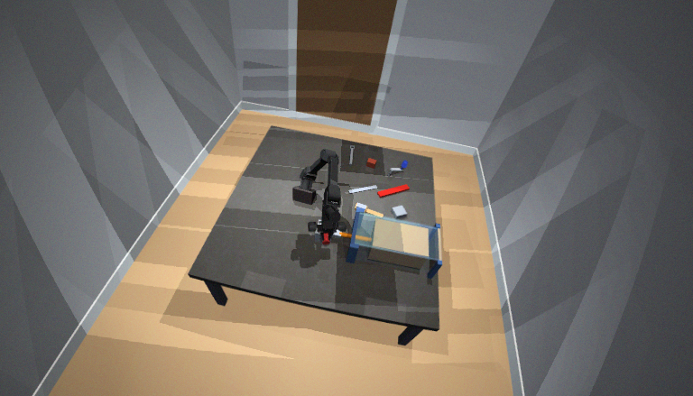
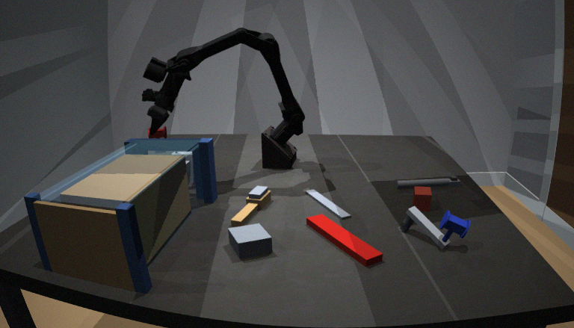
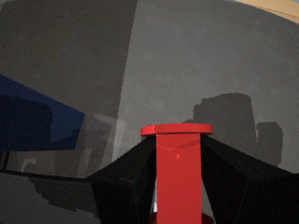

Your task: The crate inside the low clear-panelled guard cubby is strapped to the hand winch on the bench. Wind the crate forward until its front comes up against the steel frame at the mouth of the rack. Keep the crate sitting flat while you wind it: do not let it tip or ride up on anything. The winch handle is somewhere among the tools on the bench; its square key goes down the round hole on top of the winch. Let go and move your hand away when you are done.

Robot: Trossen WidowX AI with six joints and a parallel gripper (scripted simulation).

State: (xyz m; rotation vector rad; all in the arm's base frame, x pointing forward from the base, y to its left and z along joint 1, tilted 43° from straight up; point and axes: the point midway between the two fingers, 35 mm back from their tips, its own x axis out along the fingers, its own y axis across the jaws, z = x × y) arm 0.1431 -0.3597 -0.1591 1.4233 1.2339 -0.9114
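Now: the red spool-shaped grip 2 cm to the left of my gripper tip and 1 cm below it. Round my gripper tip: grey winch (3 cm behind, 11 cm to the left, 12 cm below); clear-panelled cubby (39 cm ahead, 7 cm to the left, 3 cm below); wooden-handled tool (24 cm ahead, 34 cm to the left, 13 cm below).
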